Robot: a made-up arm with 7 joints.
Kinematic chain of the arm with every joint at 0, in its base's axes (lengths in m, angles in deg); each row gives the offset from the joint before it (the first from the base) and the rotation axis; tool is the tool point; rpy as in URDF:
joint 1: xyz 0 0 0.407 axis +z
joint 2: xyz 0 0 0 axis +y
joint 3: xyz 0 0 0.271 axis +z
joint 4: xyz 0.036 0 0 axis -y
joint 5: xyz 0.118 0 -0.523 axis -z
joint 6: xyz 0 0 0 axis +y
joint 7: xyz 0.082 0 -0.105 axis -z
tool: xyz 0 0 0 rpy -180 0 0
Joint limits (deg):
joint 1: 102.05..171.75
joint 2: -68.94..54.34
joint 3: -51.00..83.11
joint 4: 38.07..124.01
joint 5: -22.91..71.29
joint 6: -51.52..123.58
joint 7: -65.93..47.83
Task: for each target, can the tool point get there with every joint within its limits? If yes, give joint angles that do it. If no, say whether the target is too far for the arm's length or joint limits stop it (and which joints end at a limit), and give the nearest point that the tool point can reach.
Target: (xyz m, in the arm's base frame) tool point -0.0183 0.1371 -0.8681
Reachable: no: too far | nearest point -0.0360 0.1940 -0.1322 | short by 0.738 m
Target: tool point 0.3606 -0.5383 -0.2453
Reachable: no: joint limits stop it (at a limit: joint 1, joint 2, joint 4) | nearest point -0.0340 -0.4083 0.0993 | short by 0.540 m
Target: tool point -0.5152 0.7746 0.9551
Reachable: no: too far | nearest point -0.4332 0.6514 0.8679 | short by 0.172 m
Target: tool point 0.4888 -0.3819 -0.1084
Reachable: no: joint limits stop it (at a limit: joint 1, joint 2, joint 3, joint 4) | nearest point 0.3553 0.0634 0.0853 | short by 0.504 m
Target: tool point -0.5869 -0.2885 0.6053
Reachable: yes | joints 159.49 -13.46 46.56 60.19 28.65 16.73 -35.61
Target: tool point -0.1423 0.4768 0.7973
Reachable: yes | joints 109.90 -28.13 2.97 52.18 28.28 -35.95 -7.16
